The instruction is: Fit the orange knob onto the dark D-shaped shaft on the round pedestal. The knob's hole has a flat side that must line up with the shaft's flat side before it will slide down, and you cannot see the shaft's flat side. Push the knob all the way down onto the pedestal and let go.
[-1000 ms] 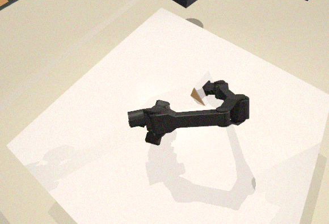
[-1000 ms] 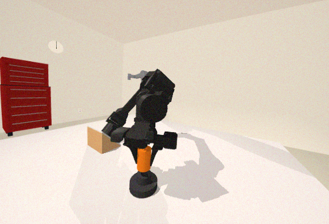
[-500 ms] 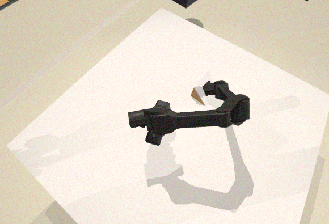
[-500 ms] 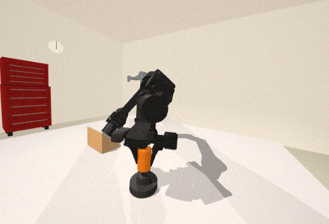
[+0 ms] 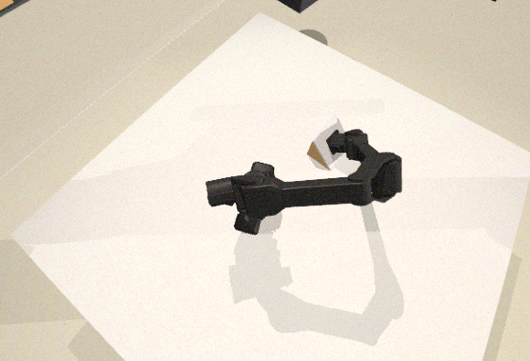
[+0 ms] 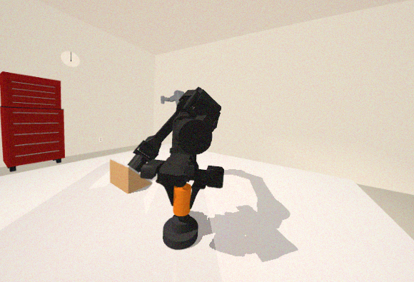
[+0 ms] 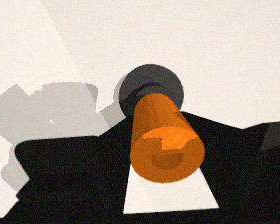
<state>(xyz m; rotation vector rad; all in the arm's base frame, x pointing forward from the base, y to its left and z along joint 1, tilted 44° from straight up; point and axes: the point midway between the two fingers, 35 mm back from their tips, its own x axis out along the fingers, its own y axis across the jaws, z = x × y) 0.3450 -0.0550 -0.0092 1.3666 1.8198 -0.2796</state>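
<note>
My gripper tip is now 2 cm below the orange knob. Round my gripper tip: round pedestal 4 cm below.
</note>
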